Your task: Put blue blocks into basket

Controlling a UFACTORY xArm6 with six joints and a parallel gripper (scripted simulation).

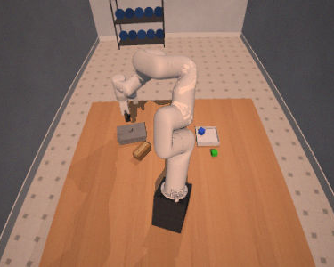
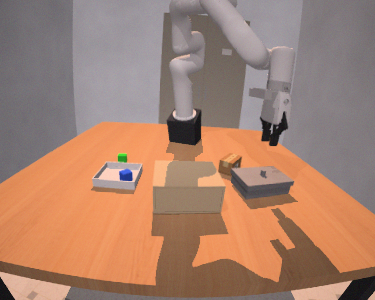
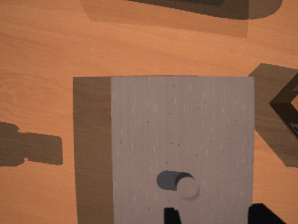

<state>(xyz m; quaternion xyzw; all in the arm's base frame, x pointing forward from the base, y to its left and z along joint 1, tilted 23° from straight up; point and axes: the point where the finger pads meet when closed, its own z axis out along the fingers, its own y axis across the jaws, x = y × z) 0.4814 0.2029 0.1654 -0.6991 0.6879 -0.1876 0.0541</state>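
Right now my hand is 16 cm above the grey metal box. Also, from my hand: small brown box 16 cm behind, 15 cm below, 5 cm to the right; then drawer 28 cm to the right, 15 cm below; then red block 17 cm below, 14 cm behind, 7 cm to the right.
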